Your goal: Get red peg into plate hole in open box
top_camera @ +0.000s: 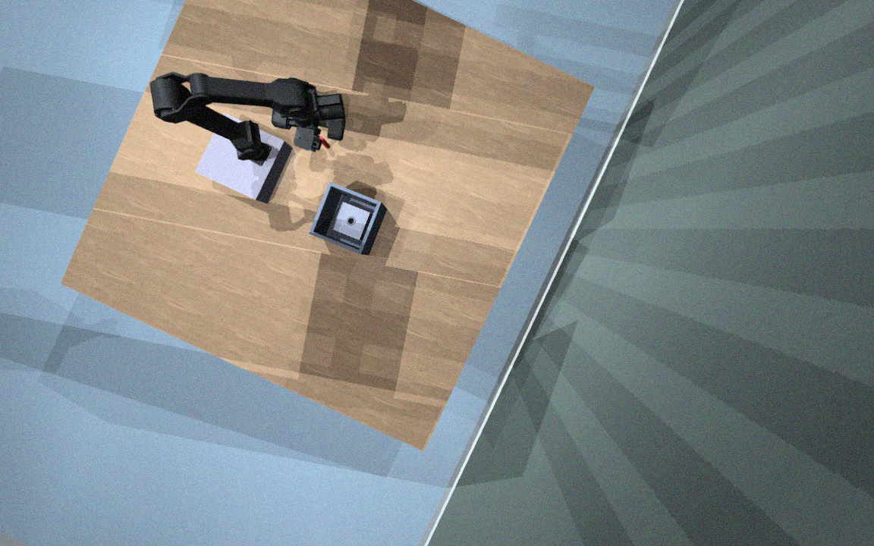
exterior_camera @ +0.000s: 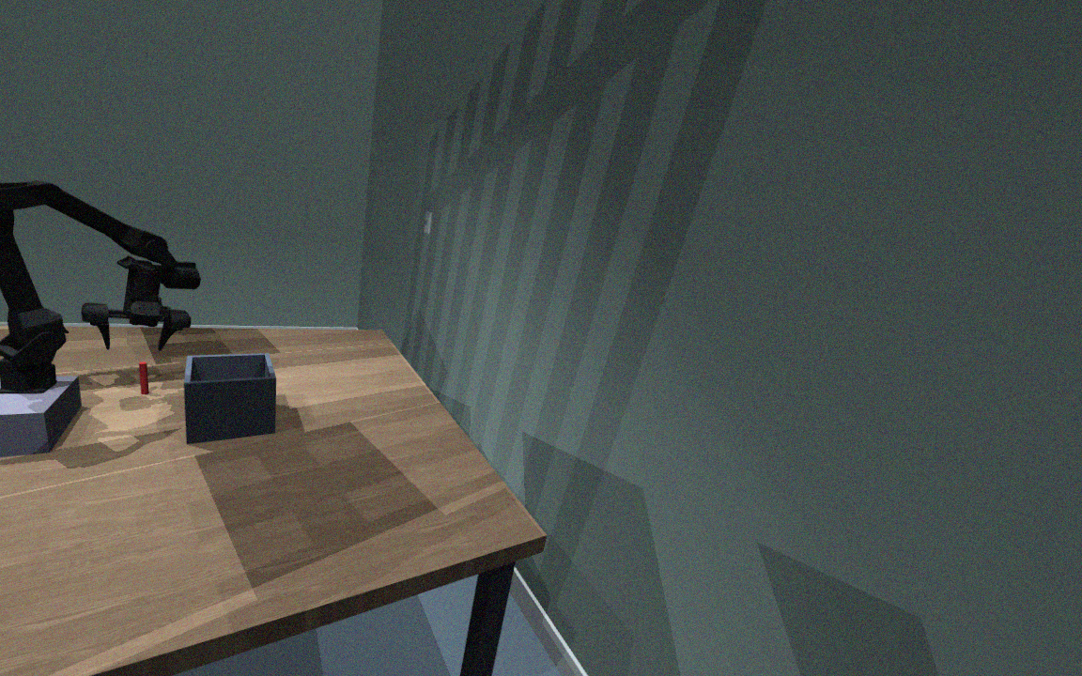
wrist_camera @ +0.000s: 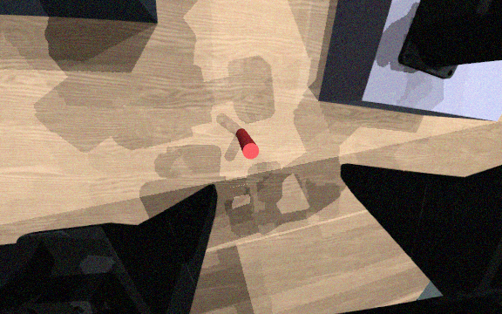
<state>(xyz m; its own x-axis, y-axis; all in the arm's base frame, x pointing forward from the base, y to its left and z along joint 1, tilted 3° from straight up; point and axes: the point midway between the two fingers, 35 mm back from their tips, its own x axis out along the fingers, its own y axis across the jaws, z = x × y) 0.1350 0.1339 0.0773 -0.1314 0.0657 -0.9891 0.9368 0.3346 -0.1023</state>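
My gripper tip is now 20 mm short of the red peg, 10 mm to the left of it and 70 mm above it. Also, from my gripper tip: plate (210 mm ahead, 180 mm to the right, 60 mm below).
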